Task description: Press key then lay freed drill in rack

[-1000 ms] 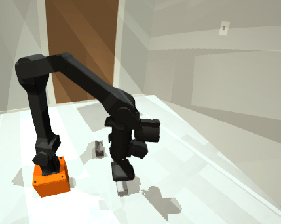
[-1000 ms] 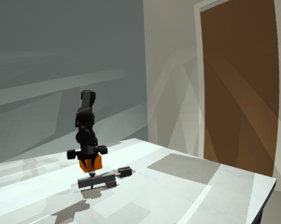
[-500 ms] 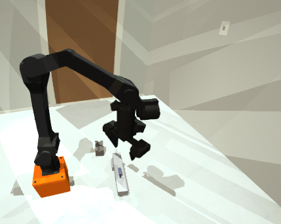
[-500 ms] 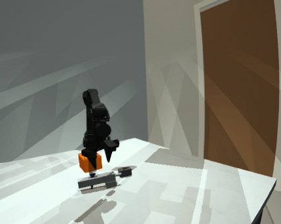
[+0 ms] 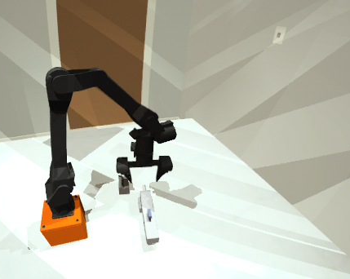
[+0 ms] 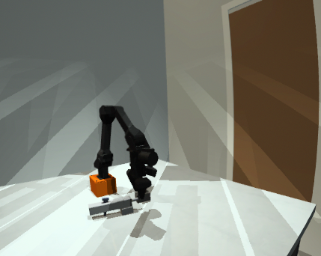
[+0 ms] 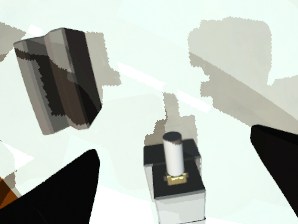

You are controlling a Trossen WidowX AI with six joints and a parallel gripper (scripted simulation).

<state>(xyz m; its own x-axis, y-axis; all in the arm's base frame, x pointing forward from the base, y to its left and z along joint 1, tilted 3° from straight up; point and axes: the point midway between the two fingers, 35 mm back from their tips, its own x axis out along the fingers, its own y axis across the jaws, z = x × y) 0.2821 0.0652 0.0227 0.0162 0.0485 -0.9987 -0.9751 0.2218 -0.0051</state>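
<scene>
Right now my gripper tip is 1 cm past the drill, 7 cm to the left of it and 2 cm above it. The rest, counted from my gripper tip: grey rack: 7 cm behind, 5 cm to the left, 5 cm below; housing block: 3 cm behind, 12 cm to the right, 3 cm below; blue key: 3 cm behind, 15 cm to the right, 2 cm below.
</scene>
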